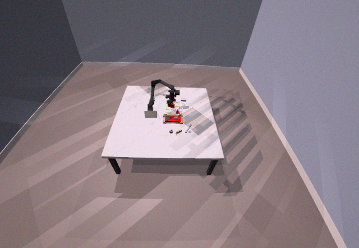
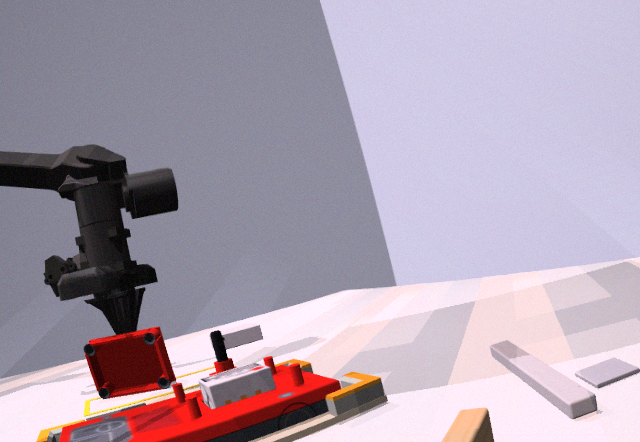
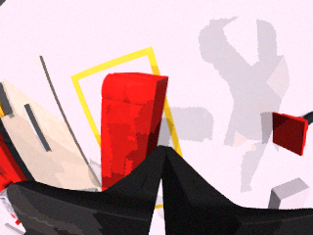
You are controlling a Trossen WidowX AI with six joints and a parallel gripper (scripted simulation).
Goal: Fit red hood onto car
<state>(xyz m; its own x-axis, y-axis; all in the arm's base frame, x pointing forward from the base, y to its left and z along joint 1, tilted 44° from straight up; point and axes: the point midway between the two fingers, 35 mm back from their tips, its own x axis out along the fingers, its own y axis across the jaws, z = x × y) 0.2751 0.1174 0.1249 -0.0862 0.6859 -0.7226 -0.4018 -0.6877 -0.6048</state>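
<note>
The red hood is 20 mm to the right of my gripper tip and 20 mm below it. From my gripper tip the other things lie so: yellow-cornered jig 30 mm ahead, 230 mm to the right, 40 mm below; grey engine block 70 mm ahead, 250 mm to the right, 30 mm below; long grey bar 220 mm ahead, 400 mm to the right, 50 mm below.
</note>
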